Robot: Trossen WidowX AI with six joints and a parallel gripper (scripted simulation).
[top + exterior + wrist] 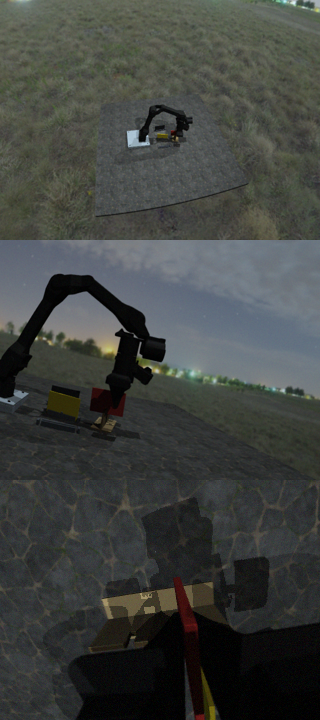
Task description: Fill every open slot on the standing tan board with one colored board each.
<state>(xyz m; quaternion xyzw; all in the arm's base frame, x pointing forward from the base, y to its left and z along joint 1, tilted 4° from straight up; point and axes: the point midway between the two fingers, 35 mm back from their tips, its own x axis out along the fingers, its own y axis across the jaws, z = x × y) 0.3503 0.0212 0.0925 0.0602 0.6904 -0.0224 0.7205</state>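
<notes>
My gripper tip is 3 cm past the red board. Also, from my gripper tip: dark board (18 cm behind, 11 cm to the left, 4 cm below); tan board (2 cm behind, 3 cm to the left, 4 cm below); yellow board (16 cm behind, 4 cm below).
</notes>
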